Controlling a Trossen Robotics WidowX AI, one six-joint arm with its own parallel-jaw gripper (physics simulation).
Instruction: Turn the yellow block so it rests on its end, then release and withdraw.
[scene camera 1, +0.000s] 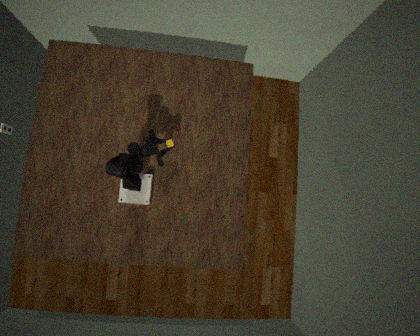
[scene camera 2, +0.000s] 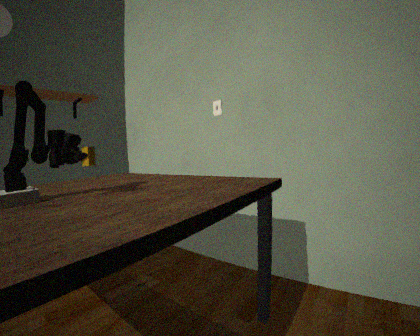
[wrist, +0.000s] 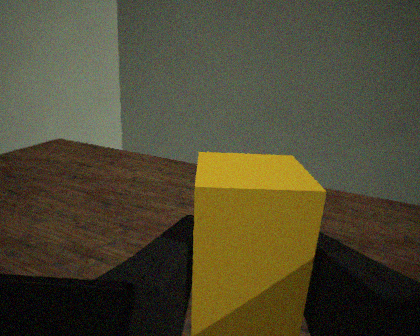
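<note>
The yellow block is held in the air above the table. Its long side stands upright, with a small end face on top, seen in the wrist view. My gripper is shut on the block, one black finger on each side of it, and points level outward from the arm. In the scene camera 2 view there is a gap between the block and the table top. The block's lower end is cut off in the wrist view.
The brown wooden table lies below the arm. The arm's pale base plate sits on it. A wooden wall shelf shows behind the arm. The arm's shadow falls on the table.
</note>
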